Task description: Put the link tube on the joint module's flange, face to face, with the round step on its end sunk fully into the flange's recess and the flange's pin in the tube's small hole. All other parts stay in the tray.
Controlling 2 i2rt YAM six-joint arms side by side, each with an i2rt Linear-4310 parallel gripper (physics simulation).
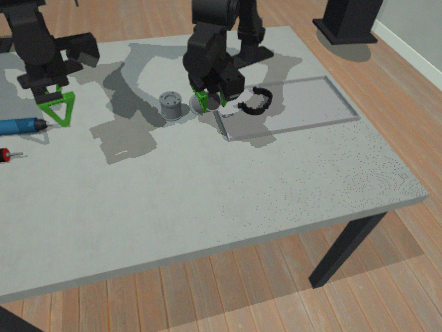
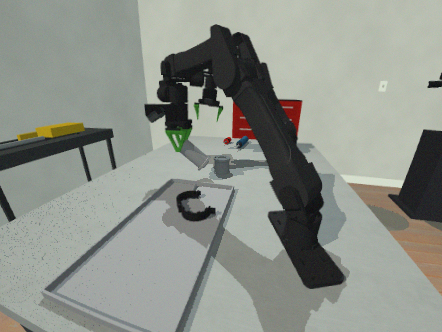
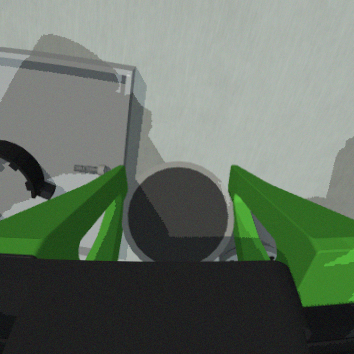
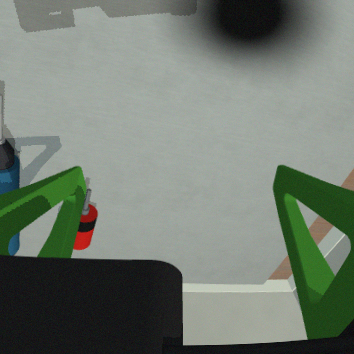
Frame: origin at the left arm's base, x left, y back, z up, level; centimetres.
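Seen in the pictures: left gripper, between the fingertips: [image 1: 213,108] [image 2: 180,149] [image 3: 177,175]; right gripper, between the fingertips: [image 1: 61,114] [image 2: 207,120] [image 4: 178,176]; left arm's base, origin of its link: [image 1: 247,59] [image 2: 298,242].
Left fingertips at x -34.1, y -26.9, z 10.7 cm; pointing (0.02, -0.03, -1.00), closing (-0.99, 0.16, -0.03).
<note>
Offsets run from my left fingertips to a thing's middle.
The grey link tube {dx +0.7, dy +4.8, dz -1.7 cm} [image 1: 212,102] [image 2: 194,153] [image 3: 178,215] is tilted in my left gripper [image 1: 213,107] [image 2: 178,148] [image 3: 177,175], which is shut on it near its upper end. Its wider lower end points down toward the grey joint module {dx -4.5, dy +14.9, dz -7.5 cm} [image 1: 171,107] [image 2: 221,166] [image 3: 264,240], beside it with a small gap, not on the flange. The module stands upright, its flange with small holes facing up; the pin is too small to tell. The step on the tube's lower end is not clear. My right gripper [image 1: 59,112] [image 2: 208,119] [image 4: 178,176] is open and empty, away from both parts.
The tray {dx +26.5, dy -0.2, dz -9.9 cm} [image 1: 295,129] [image 2: 110,233] [image 3: 131,110] holds a black open clamp ring {dx +19.5, dy +5.4, dz -9.2 cm} [image 1: 270,100] [image 2: 196,216] [image 3: 25,165], a pale round part and a screw {dx +9.3, dy +4.6, dz -9.8 cm} [image 3: 86,168]. A blue screwdriver {dx -42.6, dy +30.4, dz -8.7 cm} [image 1: 20,126] [image 2: 242,141] and a red one {dx -48.9, dy +22.3, dz -9.0 cm} [image 1: 5,155] [image 2: 227,141] [image 4: 85,234] lie near my right gripper.
</note>
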